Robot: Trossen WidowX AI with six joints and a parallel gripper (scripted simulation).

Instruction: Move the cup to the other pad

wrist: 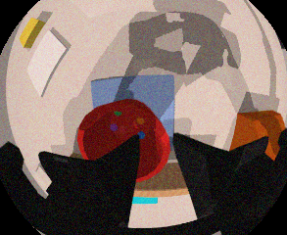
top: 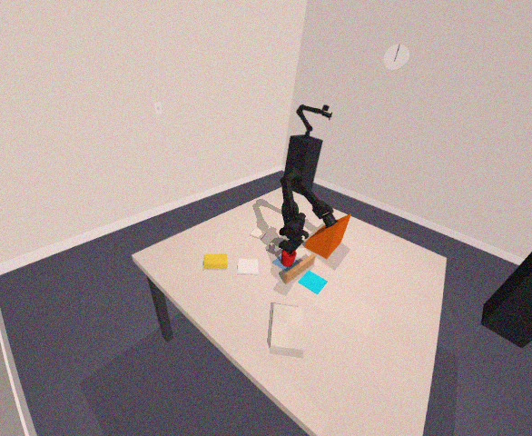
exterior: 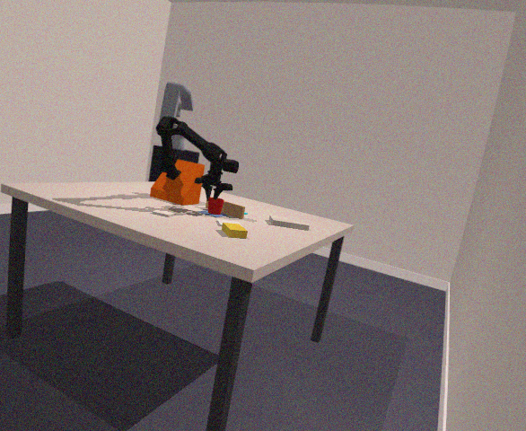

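The red cup is 30 mm ahead of my gripper tip and 20 mm below it. Also, from my gripper tip: cyan pad: 170 mm to the left, 60 mm below, 20 mm ahead; then wooden bar: 80 mm to the left, 40 mm below, 20 mm ahead; then blue pad: 60 mm below, 30 mm ahead.
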